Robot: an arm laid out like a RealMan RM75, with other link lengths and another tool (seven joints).
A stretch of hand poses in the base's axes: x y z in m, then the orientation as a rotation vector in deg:
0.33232 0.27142 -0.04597 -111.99 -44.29 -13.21
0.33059 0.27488 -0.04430 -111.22 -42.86 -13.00
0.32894 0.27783 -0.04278 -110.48 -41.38 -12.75
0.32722 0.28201 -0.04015 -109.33 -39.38 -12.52
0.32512 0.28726 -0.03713 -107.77 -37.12 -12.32
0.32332 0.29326 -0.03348 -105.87 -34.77 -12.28
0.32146 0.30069 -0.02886 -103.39 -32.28 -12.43
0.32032 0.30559 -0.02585 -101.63 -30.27 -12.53
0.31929 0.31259 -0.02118 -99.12 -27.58 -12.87
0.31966 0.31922 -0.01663 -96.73 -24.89 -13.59
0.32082 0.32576 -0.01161 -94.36 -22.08 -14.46
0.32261 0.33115 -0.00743 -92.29 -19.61 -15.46
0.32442 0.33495 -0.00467 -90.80 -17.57 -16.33
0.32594 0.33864 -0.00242 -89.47 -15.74 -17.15
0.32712 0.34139 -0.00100 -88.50 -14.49 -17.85
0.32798 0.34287 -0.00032 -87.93 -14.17 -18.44
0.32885 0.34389 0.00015 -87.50 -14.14 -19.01
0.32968 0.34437 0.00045 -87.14 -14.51 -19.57
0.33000 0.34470 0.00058 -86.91 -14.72 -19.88
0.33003 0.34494 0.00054 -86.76 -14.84 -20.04
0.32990 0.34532 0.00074 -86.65 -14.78 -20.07
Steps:
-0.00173 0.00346 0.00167 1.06 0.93 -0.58
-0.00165 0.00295 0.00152 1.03 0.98 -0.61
-0.00172 0.00418 0.00263 1.54 1.27 -0.84
-0.00210 0.00525 0.00302 1.98 1.43 -0.92
-0.00180 0.00600 0.00365 2.34 1.40 -0.97
-0.00186 0.00743 0.00462 2.93 1.40 -1.02
-0.00114 0.00490 0.00301 2.13 1.13 -0.89
-0.00103 0.00700 0.00467 3.01 1.39 -1.29
0.00037 0.00663 0.00455 2.92 1.13 -1.56
0.00116 0.00654 0.00502 2.92 1.10 -1.76
0.00179 0.00539 0.00418 2.56 0.81 -1.72
0.00181 0.00380 0.00276 1.88 0.65 -1.51
0.00152 0.00369 0.00225 1.67 0.55 -1.40
0.00118 0.00275 0.00142 1.20 0.29 -1.04
0.00086 0.00148 0.00068 0.63 -0.21 -0.48
0.00087 0.00102 0.00047 0.44 -0.37 -0.31
0.00083 0.00048 0.00030 0.29 -0.62 -0.08
0.00032 0.00033 0.00013 0.19 -0.35 -0.03
0.00003 0.00024 -0.00004 0.13 -0.19 -0.01
-0.00013 0.00038 0.00020 0.12 0.01 -0.04

